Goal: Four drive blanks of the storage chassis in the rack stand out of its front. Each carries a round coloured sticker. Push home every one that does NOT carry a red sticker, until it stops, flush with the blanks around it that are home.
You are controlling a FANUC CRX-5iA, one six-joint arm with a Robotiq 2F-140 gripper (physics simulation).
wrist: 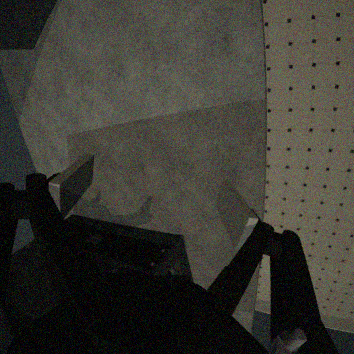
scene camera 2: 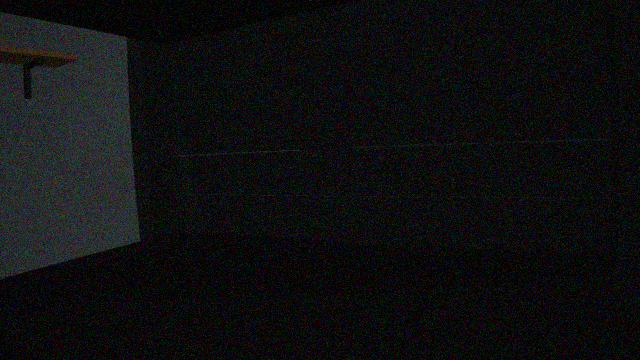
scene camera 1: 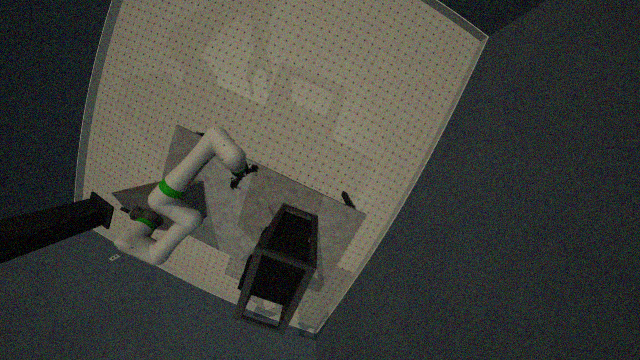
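Where they show: gripper, fingertip midpoint: (wrist: 157,180) (scene camera 1: 247,181); arm's base, link origin: (scene camera 1: 152,216).
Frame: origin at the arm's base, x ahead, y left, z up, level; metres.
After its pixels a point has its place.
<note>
The dark rack (scene camera 1: 287,259) @(x 0.832, y 0.481, z 0.255 m) stands at the lower middle of scene camera 1's view. Its inside is almost black; the chassis, drive blanks and stickers cannot be told apart there. My gripper (scene camera 1: 245,177) @(x 0.407, y 0.529, z -0.143 m) (wrist: 157,180) @(x 0.407, y 0.529, z -0.143 m) is open and empty, up and to the left of the rack in scene camera 1's view, apart from it in the picture. In the wrist view its two fingers stand wide apart, with a dark box-like shape (wrist: 127,250) @(x 0.701, y 0.346, z -0.249 m) low between them. That shape carries a few faint small spots; no blank or sticker colour can be made out. The rack cannot be made out in scene camera 2's view.
The rack and arm stand over a grey area (scene camera 1: 330,200) @(x 0.976, y 0.674, z -0.350 m) on a pale dotted surface (scene camera 1: 390,115) (wrist: 310,120). A black beam (scene camera 1: 50,225) reaches in from the left. A small black object (scene camera 1: 348,200) lies beyond the rack. Scene camera 2 shows a wooden shelf (scene camera 2: 50,59) on a wall.
</note>
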